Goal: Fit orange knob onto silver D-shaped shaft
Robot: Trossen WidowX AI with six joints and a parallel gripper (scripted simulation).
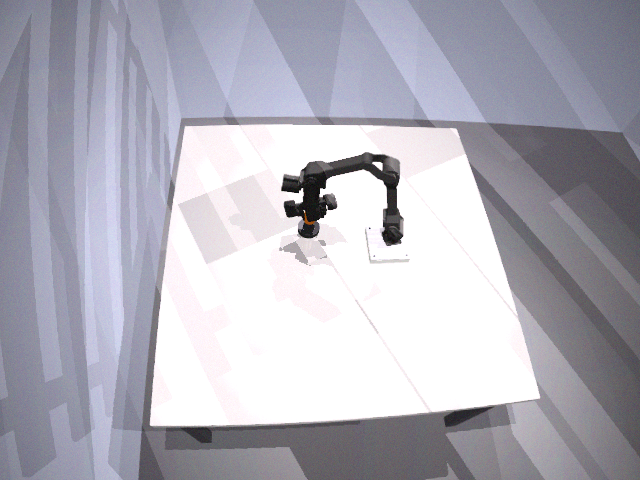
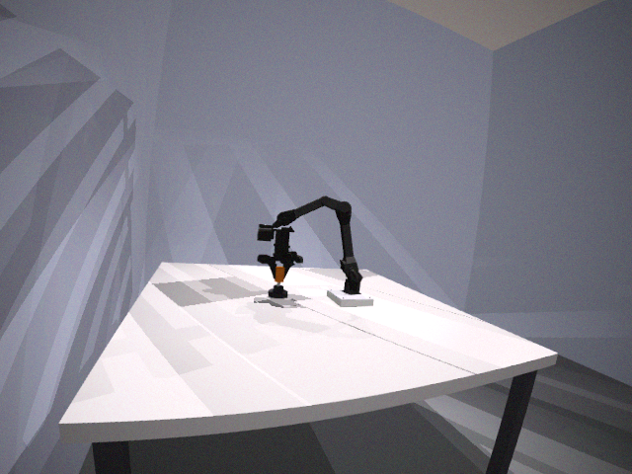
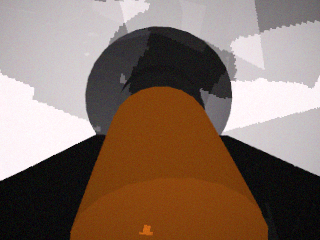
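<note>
My gripper tip is 3 cm below the orange knob. Round my gripper tip: pedestal: 4 cm below.
</note>
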